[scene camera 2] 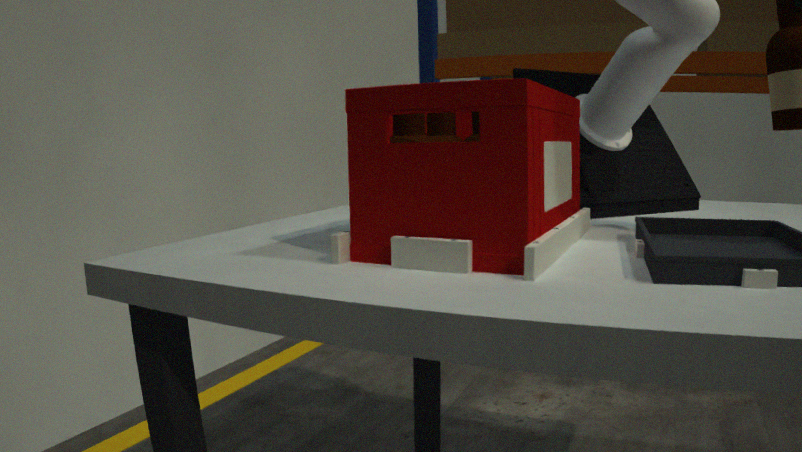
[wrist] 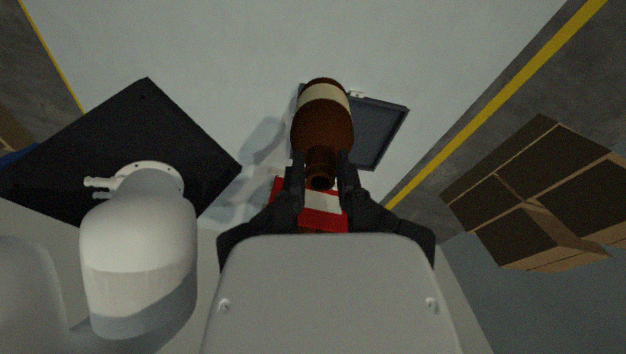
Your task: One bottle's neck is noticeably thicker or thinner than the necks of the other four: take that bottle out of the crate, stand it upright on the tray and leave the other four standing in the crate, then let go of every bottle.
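Places are measured from the arm's base along level axes (x ahead, y left, z up), in metres.
Pixels of known places: gripper, between the fingertips: (scene camera 2: 798, 11) (wrist: 320, 162); arm's base, origin of its link: (scene camera 2: 600, 123).
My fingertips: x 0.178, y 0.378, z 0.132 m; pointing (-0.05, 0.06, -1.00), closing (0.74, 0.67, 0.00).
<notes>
For each thing: its top centre in the pictures, then the offset to it from my fingertips.
- brown bottle, centre of its top: (wrist: 324, 178) dx +0.008, dy -0.004, dz +0.013 m
- dark grey tray, centre of its top: (scene camera 2: 728, 234) (wrist: 343, 136) dx +0.134, dy -0.056, dz -0.259 m
- red crate, centre of its top: (scene camera 2: 479, 93) (wrist: 307, 242) dx +0.231, dy -0.323, dz -0.109 m
A brown bottle (scene camera 2: 786, 89) (wrist: 322, 125) with a cream label hangs in the air. In scene camera 2 it is upright at the right edge, above the level of the tray, its top cut off. My gripper (wrist: 320, 162) is shut on its neck in the wrist view; the gripper does not show in scene camera 2. The dark grey tray (scene camera 2: 730, 269) (wrist: 379, 132) lies on the table and is partly behind the bottle in the wrist view. The red crate (scene camera 2: 438, 190) (wrist: 322, 220) stands on the table; the bottles inside are mostly hidden by its walls.
White blocks (scene camera 2: 431, 254) stand around the crate's foot, and a small white block (scene camera 2: 759, 278) (wrist: 356, 93) touches the tray. A black slanted panel (scene camera 2: 645, 174) (wrist: 125, 135) stands behind the crate, beside the white arm (scene camera 2: 629, 72) (wrist: 140, 240). Cardboard boxes (wrist: 545, 195) are at the right of the wrist view.
</notes>
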